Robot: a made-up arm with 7 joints. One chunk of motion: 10 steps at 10 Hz.
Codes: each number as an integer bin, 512 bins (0 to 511) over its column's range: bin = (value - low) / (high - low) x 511, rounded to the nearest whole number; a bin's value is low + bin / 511 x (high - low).
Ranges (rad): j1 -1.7..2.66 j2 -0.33..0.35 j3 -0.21..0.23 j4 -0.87..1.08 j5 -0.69..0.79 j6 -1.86..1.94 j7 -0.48..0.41
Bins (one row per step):
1: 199 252 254 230 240 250 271
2: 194 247 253 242 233 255 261
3: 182 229 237 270 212 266 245
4: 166 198 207 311 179 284 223
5: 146 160 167 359 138 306 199
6: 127 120 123 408 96 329 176
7: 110 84 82 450 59 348 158
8: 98 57 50 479 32 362 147
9: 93 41 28 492 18 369 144
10: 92 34 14 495 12 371 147
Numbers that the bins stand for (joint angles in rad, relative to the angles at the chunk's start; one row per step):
1: -0.0021 0.0053 0.0087 0.0077 0.0051 -0.0009 -0.0080
2: -0.0447 -0.0013 0.0078 0.0535 -0.0152 0.0363 -0.0254
3: -0.1471 -0.0253 -0.0059 0.1603 -0.0760 0.1181 -0.0533
4: -0.2836 -0.0665 -0.0318 0.3168 -0.1716 0.2519 -0.0916
5: -0.4543 -0.1171 -0.0662 0.5000 -0.2903 0.4155 -0.1334
6: -0.6164 -0.1703 -0.1041 0.6869 -0.4120 0.5866 -0.1735
7: -0.7614 -0.2182 -0.1394 0.8472 -0.5191 0.7279 -0.2048
8: -0.8638 -0.2541 -0.1669 0.9579 -0.5973 0.8320 -0.2240
9: -0.9065 -0.2754 -0.1859 1.0075 -0.6379 0.8840 -0.2292
10: -0.9150 -0.2848 -0.1979 1.0189 -0.6552 0.8989 -0.2240

